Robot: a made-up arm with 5 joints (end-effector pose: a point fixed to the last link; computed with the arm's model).
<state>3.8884 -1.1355 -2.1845 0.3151 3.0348</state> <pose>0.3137 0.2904 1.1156 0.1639 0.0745 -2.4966</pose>
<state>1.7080 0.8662 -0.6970 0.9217 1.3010</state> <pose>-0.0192 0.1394 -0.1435 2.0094 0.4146 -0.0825</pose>
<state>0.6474 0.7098 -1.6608 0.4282 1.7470</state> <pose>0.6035 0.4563 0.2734 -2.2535 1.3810 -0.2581</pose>
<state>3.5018 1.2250 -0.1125 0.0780 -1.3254</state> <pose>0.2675 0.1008 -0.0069 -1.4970 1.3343 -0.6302</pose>
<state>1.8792 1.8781 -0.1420 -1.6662 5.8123</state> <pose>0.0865 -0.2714 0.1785 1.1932 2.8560 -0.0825</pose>
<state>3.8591 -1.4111 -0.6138 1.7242 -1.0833</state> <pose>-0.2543 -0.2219 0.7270 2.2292 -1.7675 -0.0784</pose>
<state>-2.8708 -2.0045 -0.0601 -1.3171 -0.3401</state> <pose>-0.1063 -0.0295 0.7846 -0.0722 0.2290 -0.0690</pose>
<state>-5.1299 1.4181 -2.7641 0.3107 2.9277</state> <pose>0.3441 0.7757 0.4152 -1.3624 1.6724 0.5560</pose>
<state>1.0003 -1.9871 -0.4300 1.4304 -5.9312</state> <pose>0.1062 0.1655 0.8346 -2.2202 -0.7460 -0.9823</pose>
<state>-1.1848 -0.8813 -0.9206 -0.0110 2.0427</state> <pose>0.1623 -0.3993 0.8862 0.0693 1.6131 -1.8750</pose>
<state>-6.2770 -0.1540 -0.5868 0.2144 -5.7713</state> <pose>0.5592 0.0035 0.2484 -2.8185 0.7283 -0.7582</pose>
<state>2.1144 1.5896 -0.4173 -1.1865 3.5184</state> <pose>0.0827 -0.1368 -0.0401 -2.3952 2.0257 0.0211</pose>
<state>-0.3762 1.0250 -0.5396 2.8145 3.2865</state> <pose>-0.0194 0.0077 0.0779 0.0409 0.1533 -0.2308</pose>
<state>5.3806 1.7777 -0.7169 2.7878 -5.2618</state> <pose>-0.1299 0.1645 0.1098 -0.6008 0.8619 -2.8422</pose>
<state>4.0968 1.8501 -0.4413 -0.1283 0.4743</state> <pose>0.2266 0.3203 0.0169 -0.4720 1.9248 0.9676</pose>
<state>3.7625 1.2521 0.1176 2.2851 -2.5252</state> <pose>0.2526 0.1807 0.3436 0.5980 0.0013 -1.8566</pose>
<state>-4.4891 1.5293 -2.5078 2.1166 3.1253</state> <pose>-0.1380 0.6078 0.0722 1.7249 -1.3543 1.0891</pose>
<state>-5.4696 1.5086 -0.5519 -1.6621 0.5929</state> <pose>-0.0249 -0.0263 -0.0345 -2.5751 -0.2853 -0.7274</pose>
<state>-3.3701 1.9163 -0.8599 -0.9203 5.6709</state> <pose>0.1557 -0.0362 -0.1572 -0.5752 2.9608 -0.0839</pose>
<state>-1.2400 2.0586 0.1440 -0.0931 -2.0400</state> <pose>-0.1501 0.4371 0.4807 -0.9513 -0.4022 -0.1259</pose>
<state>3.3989 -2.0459 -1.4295 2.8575 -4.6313</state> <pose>0.3270 0.0860 0.7624 -1.7327 -2.0685 0.7028</pose>
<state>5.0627 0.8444 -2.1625 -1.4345 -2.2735</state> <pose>0.2254 -0.6170 0.6136 0.3380 0.1965 -0.3479</pose>
